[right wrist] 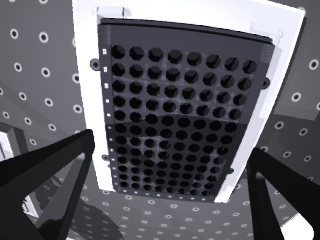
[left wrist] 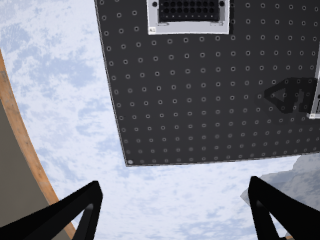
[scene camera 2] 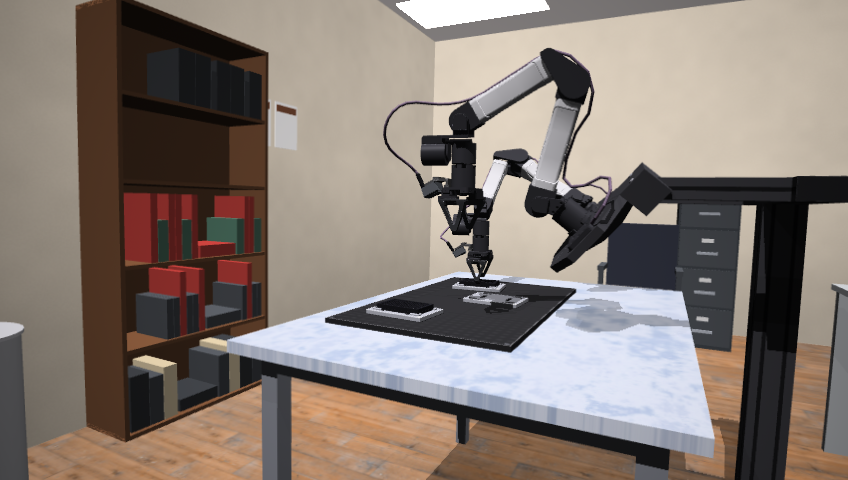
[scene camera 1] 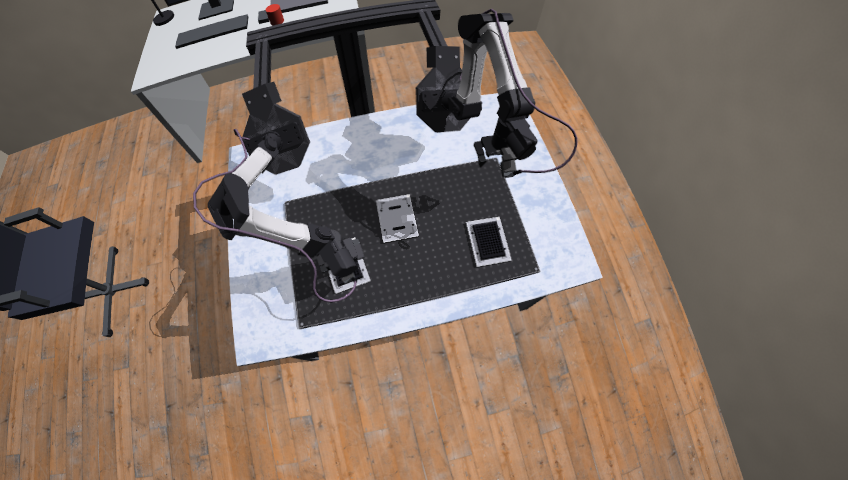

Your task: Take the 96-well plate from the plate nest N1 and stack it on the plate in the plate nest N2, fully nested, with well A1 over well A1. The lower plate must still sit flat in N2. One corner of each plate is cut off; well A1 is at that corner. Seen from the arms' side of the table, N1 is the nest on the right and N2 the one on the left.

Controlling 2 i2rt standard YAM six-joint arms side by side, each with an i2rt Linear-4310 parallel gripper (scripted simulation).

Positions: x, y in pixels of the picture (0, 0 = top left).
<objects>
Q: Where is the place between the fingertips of my left gripper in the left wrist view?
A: At 173, 188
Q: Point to a white nest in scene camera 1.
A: At 403, 216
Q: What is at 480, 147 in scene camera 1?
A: My left gripper.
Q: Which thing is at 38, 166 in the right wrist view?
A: My right gripper.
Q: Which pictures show my left gripper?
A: The left wrist view, scene camera 2 and scene camera 1 only.
</objects>
